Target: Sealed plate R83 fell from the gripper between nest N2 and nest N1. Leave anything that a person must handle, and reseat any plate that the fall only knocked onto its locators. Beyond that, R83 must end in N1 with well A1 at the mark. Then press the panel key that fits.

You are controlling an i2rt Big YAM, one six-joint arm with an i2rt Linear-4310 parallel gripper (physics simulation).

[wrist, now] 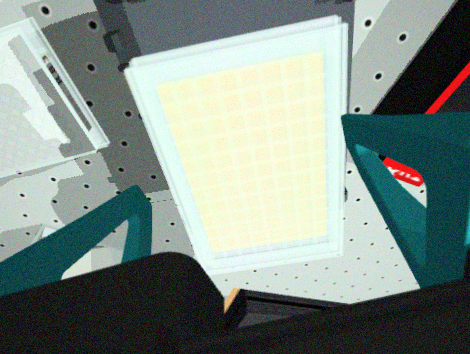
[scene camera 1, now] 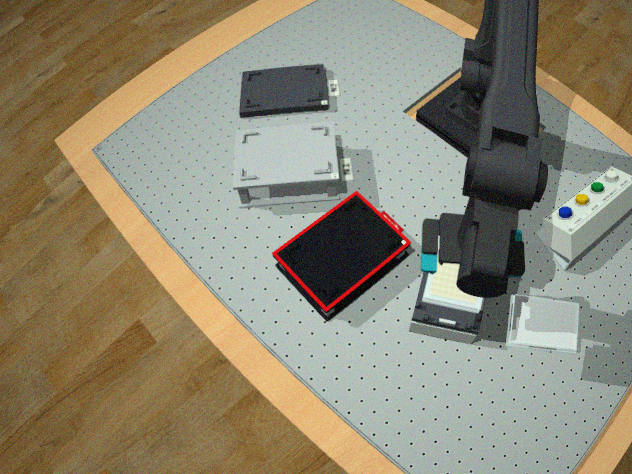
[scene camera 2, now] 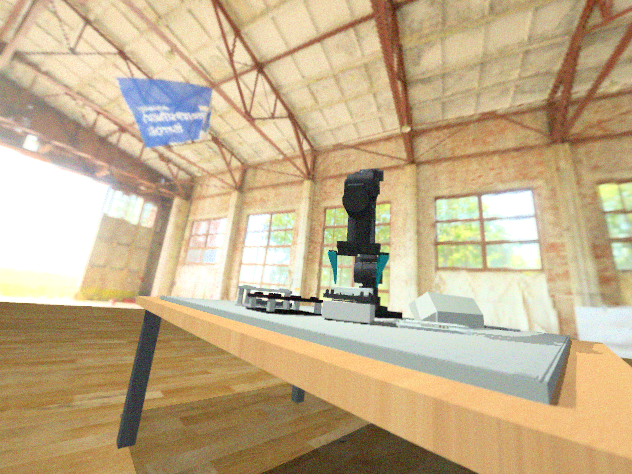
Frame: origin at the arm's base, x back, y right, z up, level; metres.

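Seen in the pictures: gripper, between the fingertips: (wrist: 237,164) (scene camera 2: 355,285).
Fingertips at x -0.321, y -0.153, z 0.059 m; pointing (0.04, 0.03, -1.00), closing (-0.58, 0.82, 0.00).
Pixels of each thing's middle, then the offset from my fingertips to it. "spot": a spot on its surface instead.
- pale plate with yellow wells, middle of its body: (wrist: 256,178) (scene camera 1: 461,262) (scene camera 2: 353,289) dy +0.013, dx +0.012, dz -0.008 m
- grey block with a dark top, a spot on its surface: (wrist: 240,22) (scene camera 1: 446,310) spot: dy -0.011, dx -0.052, dz -0.025 m
- clear plate-shaped piece, middle of its body: (scene camera 1: 544,324) (scene camera 2: 430,326) dy -0.153, dx +0.051, dz -0.073 m
- raised grey nest N1, middle of its body: (scene camera 1: 286,162) (scene camera 2: 265,297) dy +0.344, dx +0.000, dz -0.047 m
- panel, middle of its body: (scene camera 1: 593,210) (scene camera 2: 446,310) dy -0.126, dx +0.276, dz -0.038 m
- low dark nest, middle of its body: (scene camera 1: 282,88) (scene camera 2: 271,302) dy +0.490, dx +0.140, dz -0.069 m
- red-edged black tray, middle of its body: (scene camera 1: 342,253) (scene camera 2: 285,303) dy +0.170, dx -0.065, dz -0.057 m
A pale plate with yellow wells (scene camera 1: 451,285) (wrist: 250,150) lies on a grey block with a dark top (scene camera 1: 444,329) (scene camera 2: 347,311) (wrist: 240,22), looking slightly skewed to it in the wrist view. My gripper (scene camera 1: 473,262) (scene camera 2: 356,284) (wrist: 237,164) is open and empty, just above the plate, one finger beyond each long side. A clear plate-shaped piece (scene camera 1: 543,323) (scene camera 2: 433,325) (wrist: 45,100) lies on the table beside the block; its lettering is unreadable. The raised grey nest N1 (scene camera 1: 285,153) bears no plate. The panel (scene camera 1: 587,234) (scene camera 2: 449,308) has blue, yellow, green and white keys.
A low dark nest (scene camera 1: 283,91), its tag hard to read, stands behind N1. A red-edged black tray (scene camera 1: 342,250) (wrist: 450,89) stands between N1 and the block. The dark arm base (scene camera 1: 444,122) is at the back right. The wooden table edge (scene camera 1: 214,326) runs along the left.
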